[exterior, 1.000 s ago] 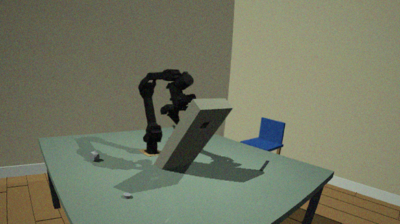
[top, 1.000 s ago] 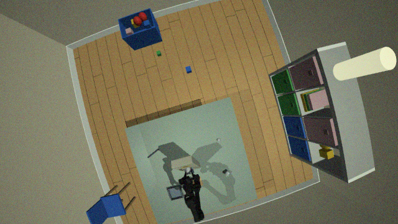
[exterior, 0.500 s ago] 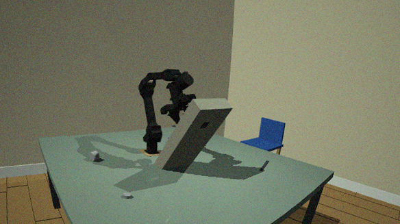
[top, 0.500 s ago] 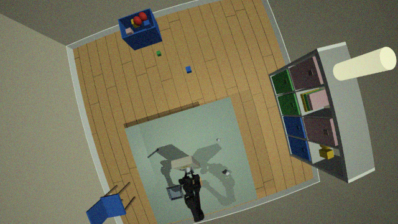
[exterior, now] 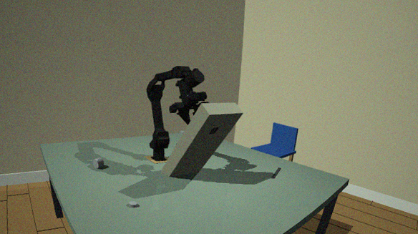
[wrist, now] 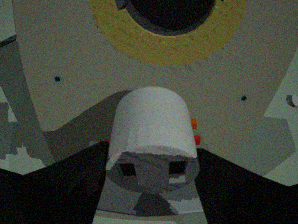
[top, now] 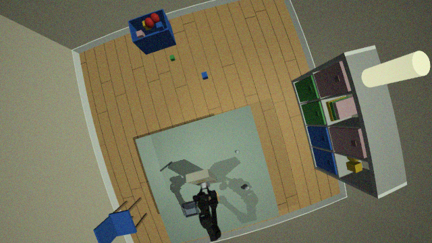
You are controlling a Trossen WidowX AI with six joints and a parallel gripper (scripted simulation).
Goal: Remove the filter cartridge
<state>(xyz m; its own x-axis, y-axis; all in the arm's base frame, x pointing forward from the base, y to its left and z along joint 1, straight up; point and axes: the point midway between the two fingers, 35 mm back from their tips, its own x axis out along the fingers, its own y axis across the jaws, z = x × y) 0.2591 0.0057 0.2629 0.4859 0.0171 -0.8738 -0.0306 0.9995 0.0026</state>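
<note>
The grey square tray lies 34 cm behind my gripper tip, 28 cm to the left of it and 23 cm below it. From my gripper tip the other things lie so: small grey lump: 25 cm behind, 38 cm to the right, 21 cm below; then round filter cartridge: right at my gripper tip.
</note>
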